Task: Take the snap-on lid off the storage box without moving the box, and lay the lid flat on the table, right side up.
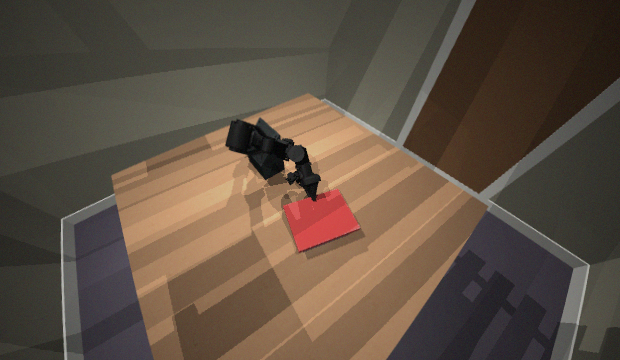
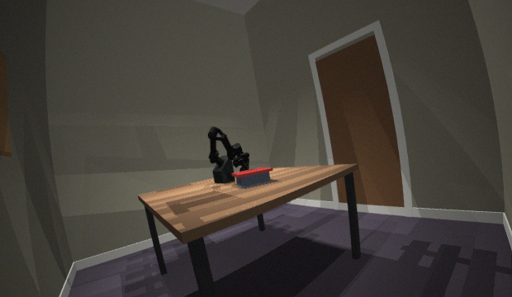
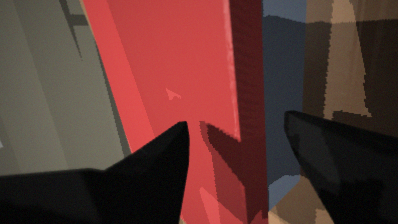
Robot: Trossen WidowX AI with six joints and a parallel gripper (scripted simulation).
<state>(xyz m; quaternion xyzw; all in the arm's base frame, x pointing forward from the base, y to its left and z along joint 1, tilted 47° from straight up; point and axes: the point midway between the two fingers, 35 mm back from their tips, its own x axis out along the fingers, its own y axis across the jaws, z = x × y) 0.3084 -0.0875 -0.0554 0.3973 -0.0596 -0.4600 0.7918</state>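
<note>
Right now my gripper tip is 7 cm short of the red lid and 4 cm to the left of it. Also, from my gripper tip: box: 7 cm ahead, 4 cm to the right, 4 cm below.
</note>
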